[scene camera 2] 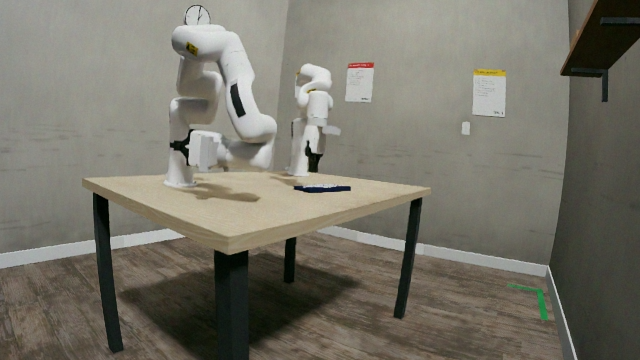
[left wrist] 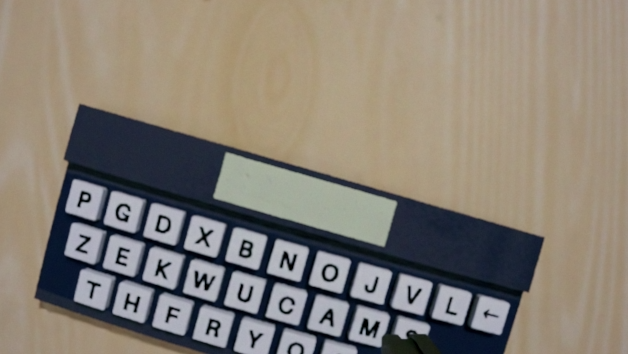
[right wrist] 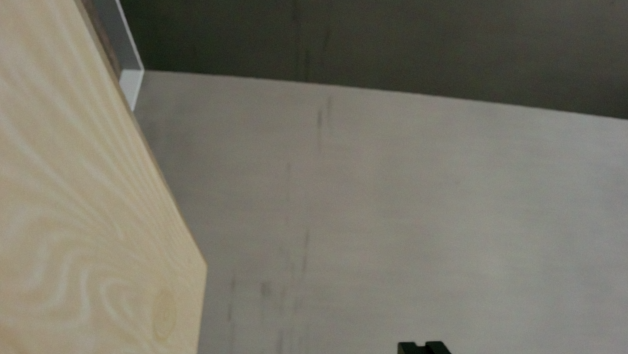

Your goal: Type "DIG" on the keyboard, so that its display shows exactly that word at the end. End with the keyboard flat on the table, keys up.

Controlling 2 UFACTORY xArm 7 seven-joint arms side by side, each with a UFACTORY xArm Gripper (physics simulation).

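Note:
The dark blue keyboard (scene camera 2: 322, 189) (left wrist: 140, 145) lies flat on the table, keys up. Its pale green display (left wrist: 305, 199) shows no letters that I can make out. The D key (left wrist: 164, 224) and the G key (left wrist: 124, 213) are in the top row. An I key cannot be made out; the lower keys are cut off by the left wrist view's bottom edge. My left gripper (scene camera 2: 313, 170) (left wrist: 411, 341) is shut and empty, above the table, its tips overlapping the S key in the left wrist view. My right gripper (scene camera 2: 172, 146) (right wrist: 424, 346) is shut and empty, pointing sideways above the table, away from the keyboard.
The wooden table (scene camera 2: 235, 220) (right wrist: 100, 200) carries both arm bases. My right arm (scene camera 2: 245, 110) reaches over the table on the left of the scene view. A brown shelf (scene camera 2: 595, 40) hangs on the wall at the upper right.

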